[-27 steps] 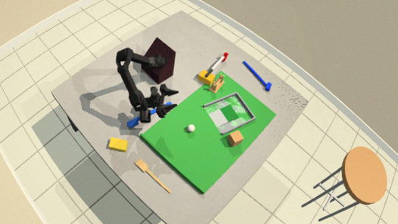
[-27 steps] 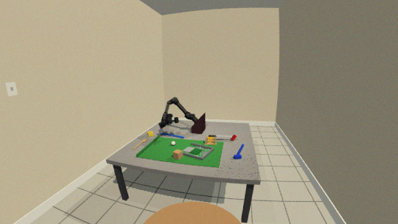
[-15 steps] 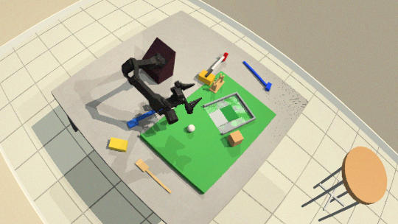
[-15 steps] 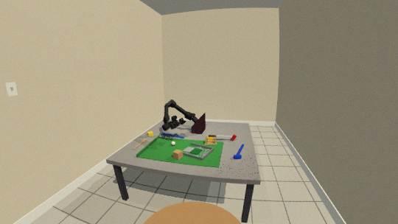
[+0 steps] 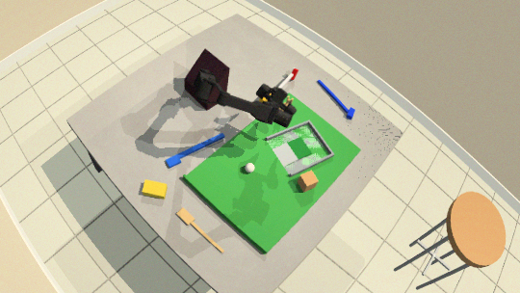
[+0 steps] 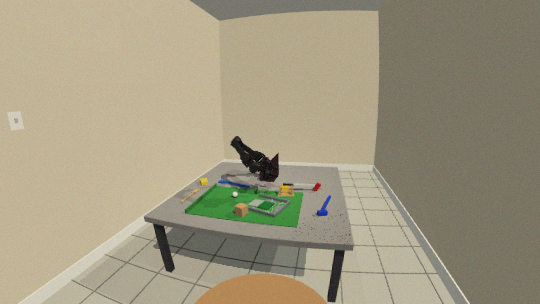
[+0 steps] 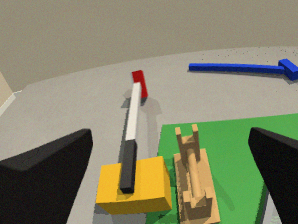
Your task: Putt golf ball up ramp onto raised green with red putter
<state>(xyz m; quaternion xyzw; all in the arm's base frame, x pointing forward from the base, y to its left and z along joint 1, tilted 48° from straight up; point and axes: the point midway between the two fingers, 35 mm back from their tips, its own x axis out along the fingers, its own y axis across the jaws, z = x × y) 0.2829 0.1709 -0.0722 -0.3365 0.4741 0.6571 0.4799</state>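
Now: the red putter 130 mm behind my gripper tip, 160 mm to the left of it and 130 mm below it. The rest, counted from my gripper tip: wooden stand (10 mm behind, 60 mm to the left, 140 mm below); white golf ball (150 mm ahead, 290 mm to the right, 150 mm below); green mat (200 mm ahead, 160 mm to the right, 180 mm below).
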